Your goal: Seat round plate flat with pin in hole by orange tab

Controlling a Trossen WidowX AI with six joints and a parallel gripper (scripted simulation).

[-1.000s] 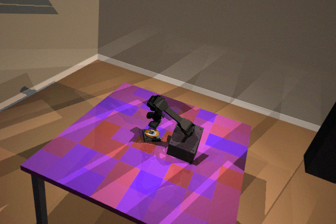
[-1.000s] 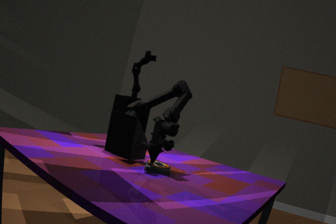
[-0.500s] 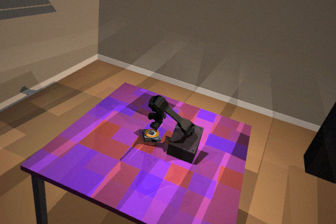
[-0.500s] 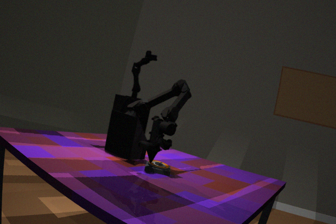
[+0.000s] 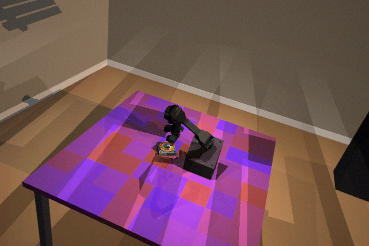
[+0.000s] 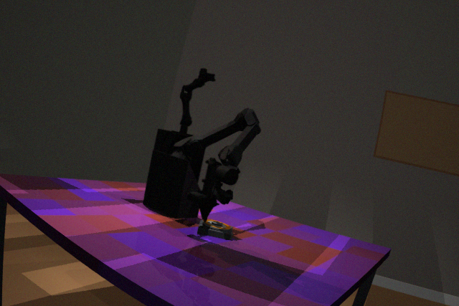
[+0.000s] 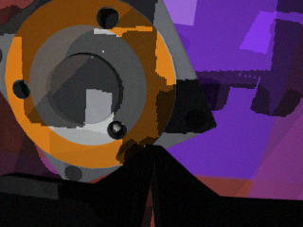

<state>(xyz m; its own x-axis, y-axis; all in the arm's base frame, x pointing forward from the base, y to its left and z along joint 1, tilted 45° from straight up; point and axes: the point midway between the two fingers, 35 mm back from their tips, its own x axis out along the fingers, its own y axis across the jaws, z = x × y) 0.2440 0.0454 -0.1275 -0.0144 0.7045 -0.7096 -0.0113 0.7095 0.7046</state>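
My gripper tip is 1 cm short of the plate, 3 cm to the right of it and 1 cm above it. From my gripper tip the other things lie so: grey square base: 3 cm ahead, 4 cm to the left, 2 cm below.
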